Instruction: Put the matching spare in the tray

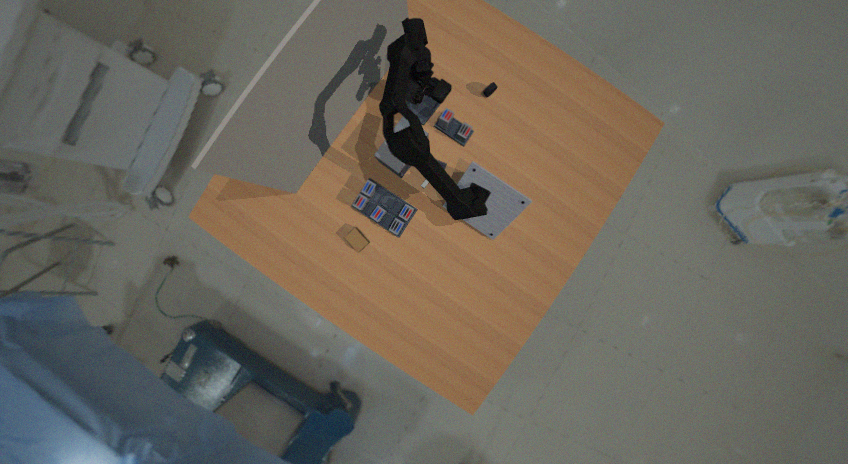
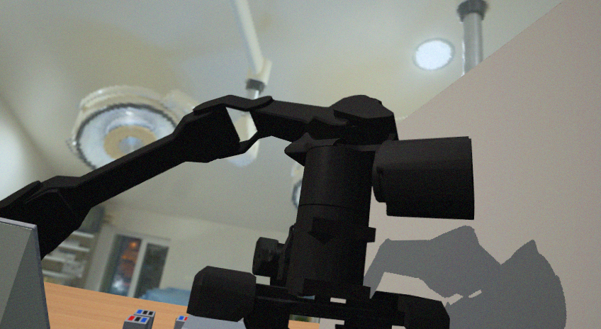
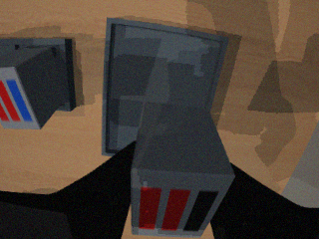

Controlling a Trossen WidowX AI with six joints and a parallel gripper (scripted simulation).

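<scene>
Now: gripper tip 70 mm above the dark grey tray, 10 mm to the right of it and 10 mm past it. Round my gripper tip: tall beige panel: 200 mm ahead, 160 mm to the left, 150 mm above; small black object: 190 mm behind, 140 mm to the right, 50 mm below; grey mounted unit: 200 mm to the left, 30 mm behind, 20 mm below.
</scene>
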